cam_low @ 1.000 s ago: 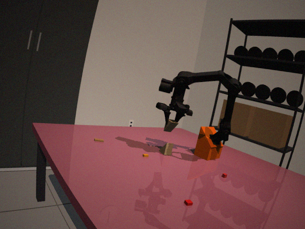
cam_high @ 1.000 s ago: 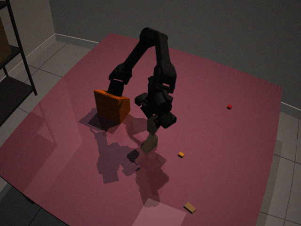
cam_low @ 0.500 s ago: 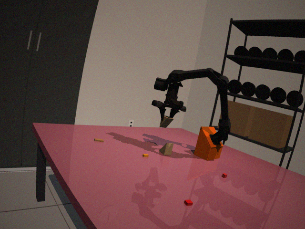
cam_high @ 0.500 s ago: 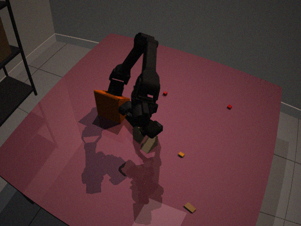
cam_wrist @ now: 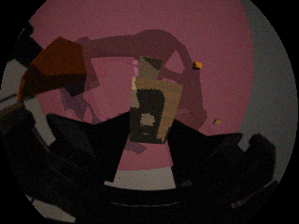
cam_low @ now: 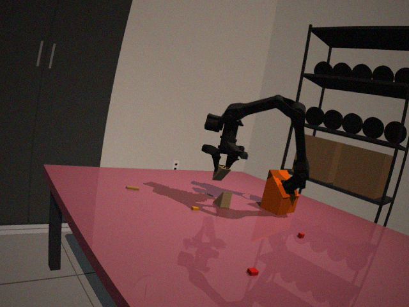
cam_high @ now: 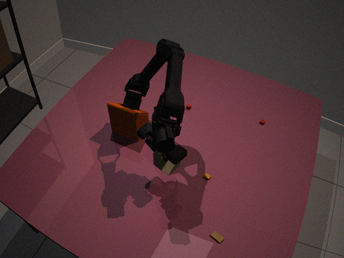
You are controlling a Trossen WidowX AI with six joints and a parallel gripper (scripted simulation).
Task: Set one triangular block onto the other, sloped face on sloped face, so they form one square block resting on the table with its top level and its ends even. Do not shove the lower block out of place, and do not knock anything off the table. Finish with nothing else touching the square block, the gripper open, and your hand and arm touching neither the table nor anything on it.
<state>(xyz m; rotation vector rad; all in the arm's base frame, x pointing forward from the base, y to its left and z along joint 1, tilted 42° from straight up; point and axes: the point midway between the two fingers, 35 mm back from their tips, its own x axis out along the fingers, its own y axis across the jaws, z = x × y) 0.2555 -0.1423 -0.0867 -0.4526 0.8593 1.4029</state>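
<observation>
Now: the triangular block 10 mm ahead of my gripper tip, 70 mm to the left of it and 110 mm below it. Also, from my gripper tip: small orange piece 160 mm ahead, 80 mm to the left, 120 mm below; then flat tan piece 310 mm ahead, 140 mm to the right, 120 mm below; then red cube 260 mm ahead, 480 mm to the left, 120 mm below.
</observation>
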